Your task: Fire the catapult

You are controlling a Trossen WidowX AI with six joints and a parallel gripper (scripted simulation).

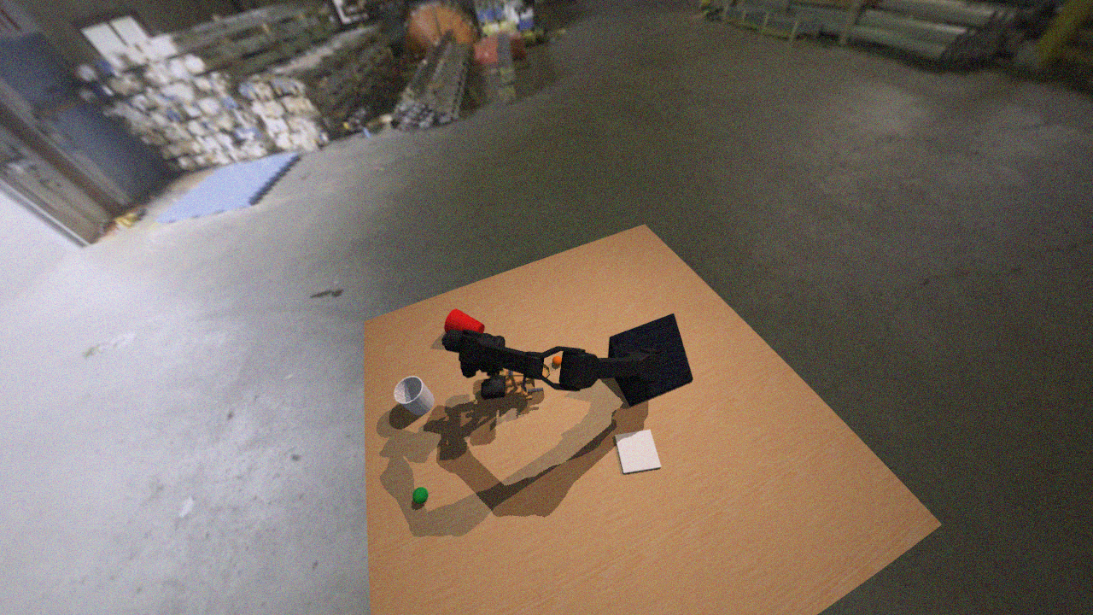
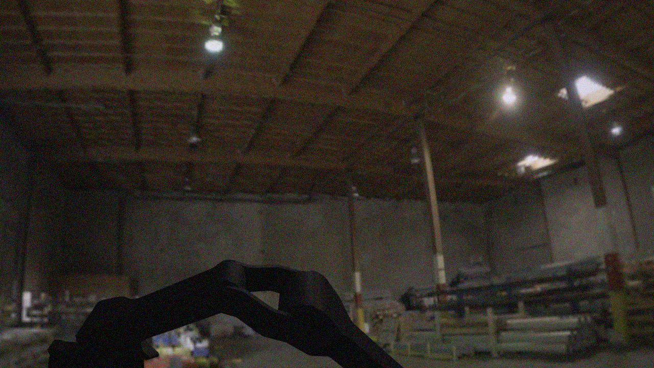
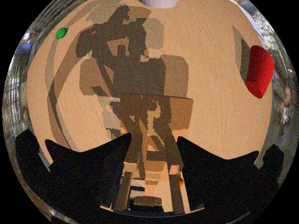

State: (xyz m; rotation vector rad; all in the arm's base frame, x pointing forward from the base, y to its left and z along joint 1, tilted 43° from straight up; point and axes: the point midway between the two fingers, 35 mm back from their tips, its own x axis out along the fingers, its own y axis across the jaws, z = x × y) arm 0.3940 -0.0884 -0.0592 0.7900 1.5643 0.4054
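Now: the orange ball 190 mm behind my gripper tip, 60 mm below it and 30 mm to the right of it. Also, from my gripper tip: white mug: 270 mm ahead, 60 mm to the right, 50 mm below; then green ball: 290 mm ahead, 220 mm to the left, 60 mm below; then wooden catapult: 60 mm behind, 40 mm to the left, 20 mm above.
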